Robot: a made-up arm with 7 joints. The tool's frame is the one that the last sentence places.
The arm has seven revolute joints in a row. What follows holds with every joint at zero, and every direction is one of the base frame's.
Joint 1 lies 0.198 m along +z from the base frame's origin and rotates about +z.
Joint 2 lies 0.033 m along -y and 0.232 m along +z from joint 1 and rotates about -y.
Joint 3 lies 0.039 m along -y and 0.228 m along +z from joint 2 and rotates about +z.
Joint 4 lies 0.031 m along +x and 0.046 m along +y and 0.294 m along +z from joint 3 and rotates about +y.
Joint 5 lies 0.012 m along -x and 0.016 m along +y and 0.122 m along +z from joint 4 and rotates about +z.
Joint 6 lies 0.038 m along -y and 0.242 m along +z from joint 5 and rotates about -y.
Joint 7 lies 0.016 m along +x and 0.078 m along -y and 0.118 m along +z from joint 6 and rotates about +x.
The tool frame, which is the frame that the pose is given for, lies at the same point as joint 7; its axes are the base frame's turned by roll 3.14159, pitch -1.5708 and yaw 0 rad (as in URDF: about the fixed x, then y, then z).
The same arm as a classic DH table. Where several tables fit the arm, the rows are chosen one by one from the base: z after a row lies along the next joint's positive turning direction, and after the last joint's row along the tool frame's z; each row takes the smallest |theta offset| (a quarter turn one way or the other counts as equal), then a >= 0, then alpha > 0; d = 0 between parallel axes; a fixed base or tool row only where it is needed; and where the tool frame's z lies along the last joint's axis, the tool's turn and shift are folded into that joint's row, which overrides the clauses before.
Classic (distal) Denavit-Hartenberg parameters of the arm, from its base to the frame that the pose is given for. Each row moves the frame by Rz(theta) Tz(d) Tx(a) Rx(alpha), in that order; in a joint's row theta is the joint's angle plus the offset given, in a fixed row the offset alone. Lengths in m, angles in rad.
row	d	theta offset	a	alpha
joint 1	0.4300	0.0000	0.0000	1.5708
joint 2	0.0720	0.0000	0.0000	-1.5708
joint 3	0.5220	0.0000	0.0310	-1.5708
joint 4	0.0620	0.0000	-0.0120	1.5708
joint 5	0.3640	0.0000	0.0000	1.5708
joint 6	0.1160	1.5708	0.1180	1.5708
joint 7	0.0160	0.0000	0.0000	0.0000

